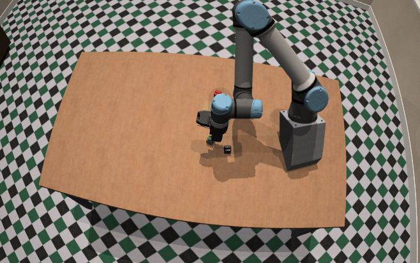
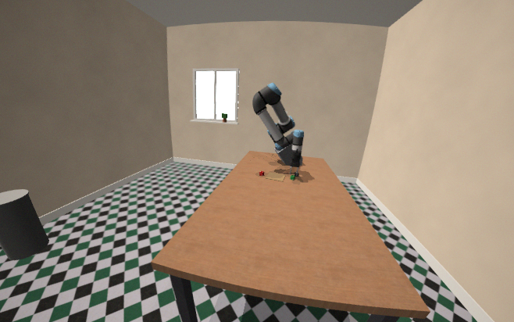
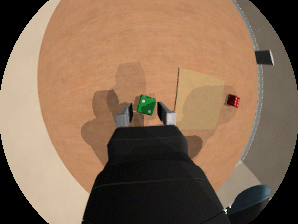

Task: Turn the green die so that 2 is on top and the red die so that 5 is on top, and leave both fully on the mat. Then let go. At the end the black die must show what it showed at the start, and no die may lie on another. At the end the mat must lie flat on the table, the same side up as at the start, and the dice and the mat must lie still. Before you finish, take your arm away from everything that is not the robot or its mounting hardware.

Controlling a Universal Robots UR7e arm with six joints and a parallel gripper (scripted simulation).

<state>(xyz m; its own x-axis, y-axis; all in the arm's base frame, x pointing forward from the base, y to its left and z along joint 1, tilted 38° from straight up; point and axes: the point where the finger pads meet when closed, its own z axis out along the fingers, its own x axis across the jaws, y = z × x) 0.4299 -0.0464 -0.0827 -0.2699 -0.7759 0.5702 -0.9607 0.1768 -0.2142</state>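
The green die lies 40 mm below my hand. Also, from my hand: black die: 70 mm behind, 50 mm to the left, 40 mm below; tan mat: 40 mm behind, 130 mm to the right, 50 mm below; red die: 60 mm behind, 240 mm to the right, 40 mm below.
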